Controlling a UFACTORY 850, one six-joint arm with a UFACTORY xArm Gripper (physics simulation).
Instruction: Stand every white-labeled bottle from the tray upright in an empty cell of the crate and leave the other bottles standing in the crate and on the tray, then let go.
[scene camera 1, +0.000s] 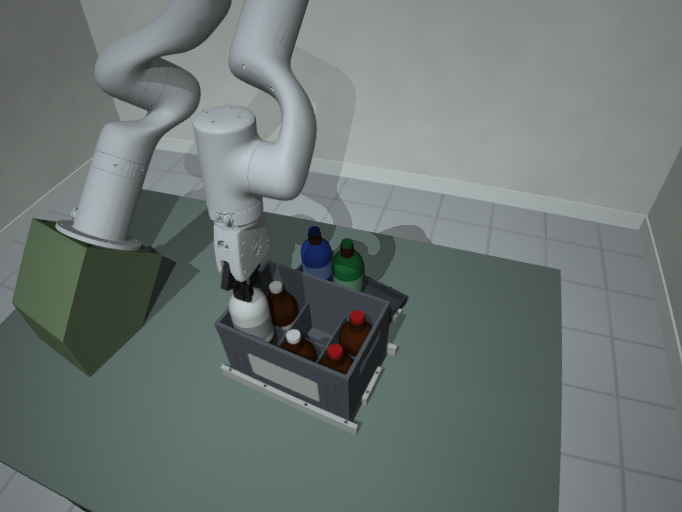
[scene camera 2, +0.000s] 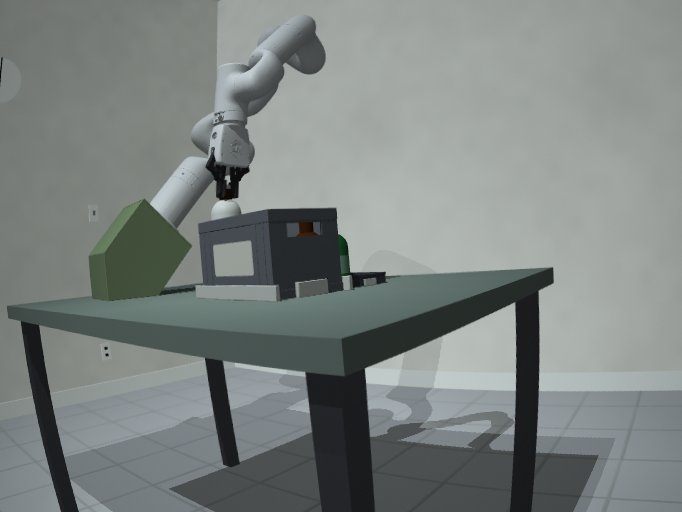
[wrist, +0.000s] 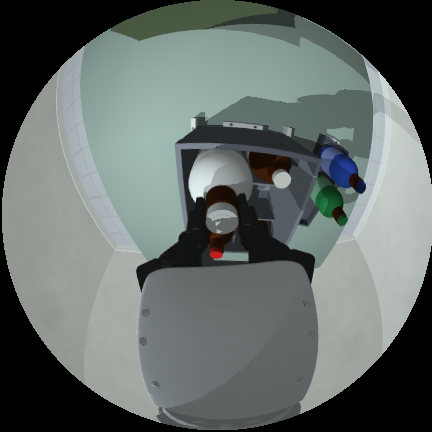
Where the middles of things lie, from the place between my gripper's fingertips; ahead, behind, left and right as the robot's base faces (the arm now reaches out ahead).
Now: hand 70 mm short of the crate rail (scene camera 1: 240, 377), 80 mm to the left of it and 210 mm above it. The rest, counted from my hand: green bottle (scene camera 1: 347, 264): 120 mm ahead, 240 mm to the left, 140 mm below; then blue bottle (scene camera 1: 316, 255): 40 mm ahead, 270 mm to the left, 140 mm below.
